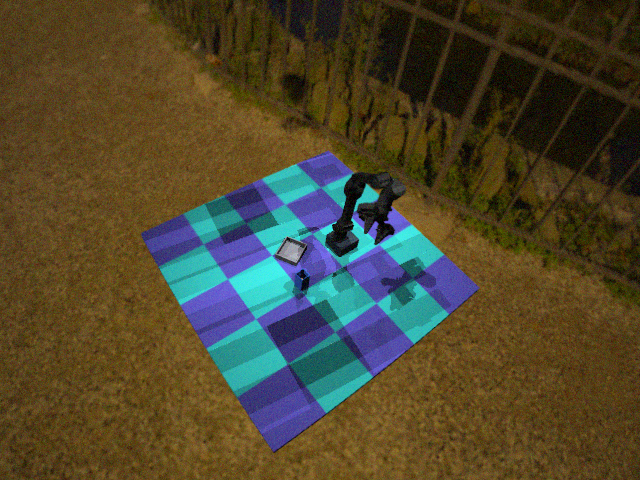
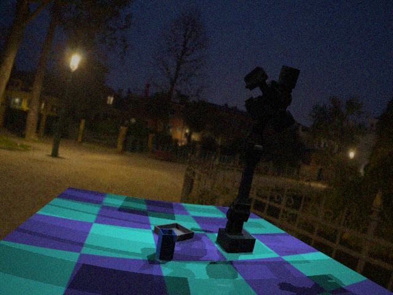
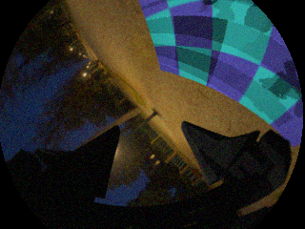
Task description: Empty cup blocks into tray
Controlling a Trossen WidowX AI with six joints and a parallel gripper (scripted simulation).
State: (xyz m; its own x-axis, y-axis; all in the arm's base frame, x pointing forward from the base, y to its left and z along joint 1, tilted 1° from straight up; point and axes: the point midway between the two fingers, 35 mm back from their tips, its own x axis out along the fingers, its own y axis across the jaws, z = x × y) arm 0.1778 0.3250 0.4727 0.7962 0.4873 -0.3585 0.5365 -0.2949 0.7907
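Right now my gripper tip is 110 mm short of the tan block, 230 mm to the left of it and 490 mm above it. The rest, counted from my gripper tip: blue square cup 110 mm ahead, 230 mm to the right, 510 mm below.
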